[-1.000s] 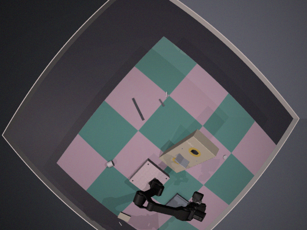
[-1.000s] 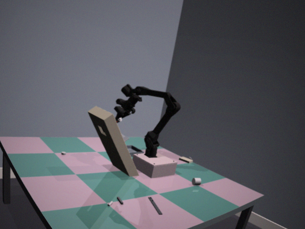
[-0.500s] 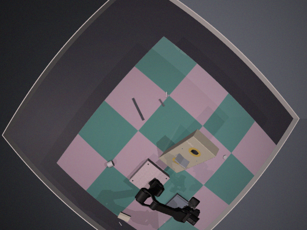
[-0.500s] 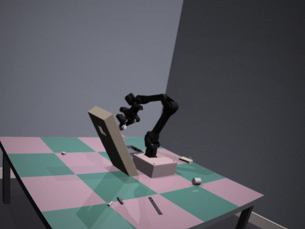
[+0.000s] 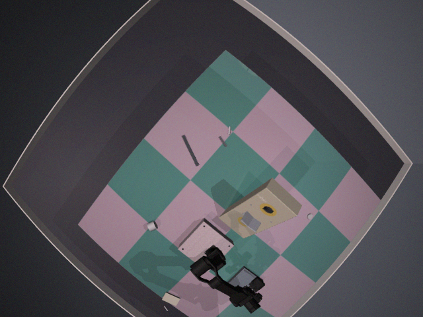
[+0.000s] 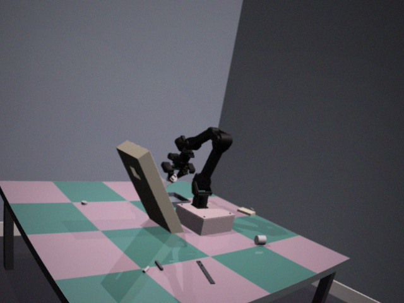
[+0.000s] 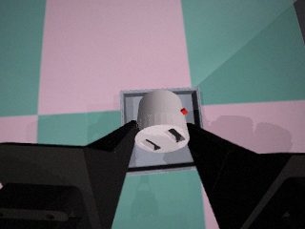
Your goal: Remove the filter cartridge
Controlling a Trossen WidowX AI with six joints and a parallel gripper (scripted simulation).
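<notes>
Now: gripper tip right at the white round filter cartridge. From my gripper tip the other things lie so: short dark piece (660 mm to the left, 410 mm ahead, 130 mm below); grey tray (130 mm below, 20 mm behind).
</notes>
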